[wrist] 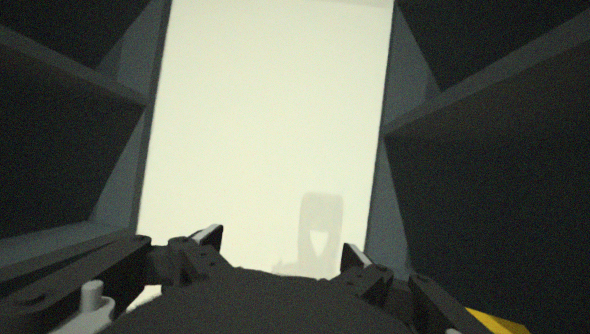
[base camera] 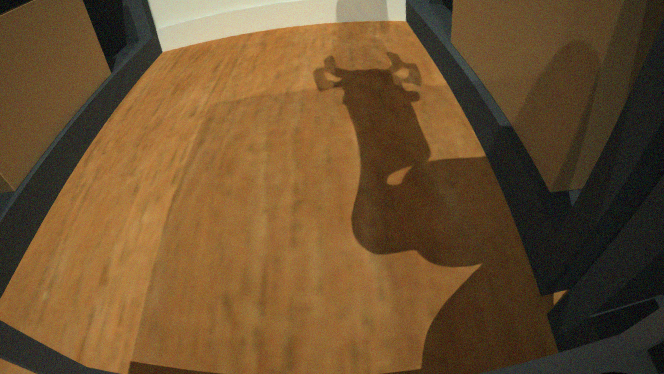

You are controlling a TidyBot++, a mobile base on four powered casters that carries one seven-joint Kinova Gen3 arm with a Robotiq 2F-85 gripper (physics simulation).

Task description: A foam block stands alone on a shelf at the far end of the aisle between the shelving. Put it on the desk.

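The yellow foam block [wrist: 500,322] shows in part at the lower right edge of the wrist view, on the right-hand shelving, to the right of my gripper. The rest of it is hidden behind the gripper's finger linkage and cut off by the frame's edge. My gripper [wrist: 282,247] is open, with its fingertips wide apart and no object between them. It faces the pale wall at the aisle's end. The gripper does not show in the base camera view, where its shadow falls on the floor. The desk does not show in either view.
Dark shelving [base camera: 125,82] [wrist: 125,165] runs along the left side, and more shelving [base camera: 462,95] [wrist: 392,200] along the right. Brown boxes [base camera: 45,85] [base camera: 500,60] stand on the lower shelves. A white wall [base camera: 280,17] [wrist: 265,110] closes the aisle ahead, beyond the wooden floor [base camera: 250,200].
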